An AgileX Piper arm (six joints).
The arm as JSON. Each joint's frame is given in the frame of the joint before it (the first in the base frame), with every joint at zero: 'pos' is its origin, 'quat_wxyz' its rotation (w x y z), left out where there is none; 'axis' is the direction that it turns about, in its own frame. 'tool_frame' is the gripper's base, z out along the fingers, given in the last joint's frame.
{
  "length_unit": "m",
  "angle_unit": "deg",
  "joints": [
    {
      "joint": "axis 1",
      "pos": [
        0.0,
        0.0,
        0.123
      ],
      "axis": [
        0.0,
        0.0,
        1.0
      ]
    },
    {
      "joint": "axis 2",
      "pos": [
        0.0,
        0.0,
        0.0
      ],
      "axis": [
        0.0,
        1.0,
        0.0
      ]
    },
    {
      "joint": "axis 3",
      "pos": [
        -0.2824,
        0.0,
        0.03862
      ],
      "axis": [
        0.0,
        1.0,
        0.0
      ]
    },
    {
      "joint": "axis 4",
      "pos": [
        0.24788,
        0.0,
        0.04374
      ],
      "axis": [
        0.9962,
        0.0,
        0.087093
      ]
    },
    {
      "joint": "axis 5",
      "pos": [
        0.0,
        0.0,
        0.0
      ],
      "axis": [
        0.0,
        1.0,
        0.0
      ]
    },
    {
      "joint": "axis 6",
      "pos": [
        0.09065,
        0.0,
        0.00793
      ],
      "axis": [
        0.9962,
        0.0,
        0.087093
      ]
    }
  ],
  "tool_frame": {
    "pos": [
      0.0,
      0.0,
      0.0
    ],
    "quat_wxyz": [
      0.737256,
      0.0,
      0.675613,
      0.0
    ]
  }
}
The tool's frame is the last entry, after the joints.
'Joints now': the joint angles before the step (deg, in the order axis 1, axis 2, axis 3, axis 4, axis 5, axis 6). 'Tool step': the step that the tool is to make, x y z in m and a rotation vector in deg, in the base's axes. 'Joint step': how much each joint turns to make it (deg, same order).
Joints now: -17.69, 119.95, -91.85, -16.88, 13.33, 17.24
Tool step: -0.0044, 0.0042, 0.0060, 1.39, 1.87, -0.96
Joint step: 0.44, -1.23, -0.01, 1.24, 3.58, 0.00
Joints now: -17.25, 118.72, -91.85, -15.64, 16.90, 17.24
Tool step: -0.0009, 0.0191, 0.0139, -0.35, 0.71, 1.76
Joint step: 2.31, -2.04, 0.00, -0.20, 2.73, -0.11
